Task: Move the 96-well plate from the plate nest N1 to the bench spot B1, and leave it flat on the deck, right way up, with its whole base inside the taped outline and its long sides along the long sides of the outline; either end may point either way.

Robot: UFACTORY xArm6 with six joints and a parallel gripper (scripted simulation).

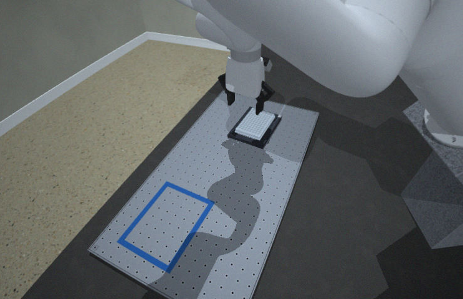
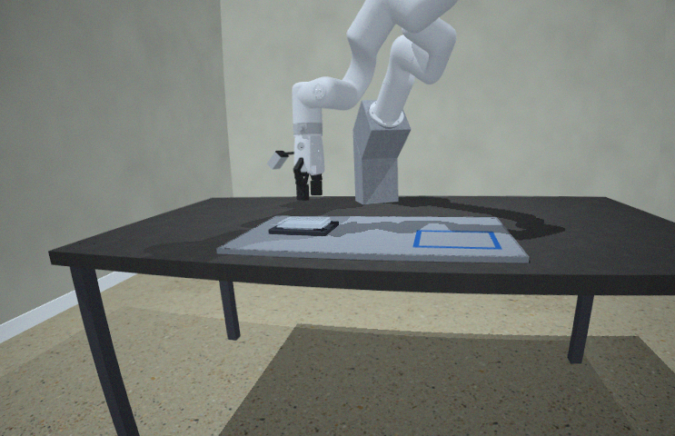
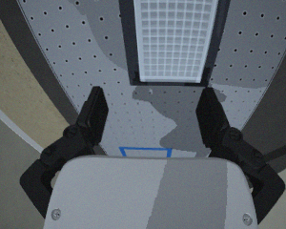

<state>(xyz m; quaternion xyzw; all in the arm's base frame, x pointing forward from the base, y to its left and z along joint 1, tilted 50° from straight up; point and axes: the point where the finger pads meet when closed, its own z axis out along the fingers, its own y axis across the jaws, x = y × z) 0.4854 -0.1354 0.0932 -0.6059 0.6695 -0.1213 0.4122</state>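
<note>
The white 96-well plate is 90 mm below my hand, 30 mm to the right of it and 20 mm behind it. From my hand the other things lie so: label: 120 mm to the right, 90 mm below, 60 mm behind; then dark plate nest N1: 100 mm below, 30 mm to the right, 20 mm behind.
</note>
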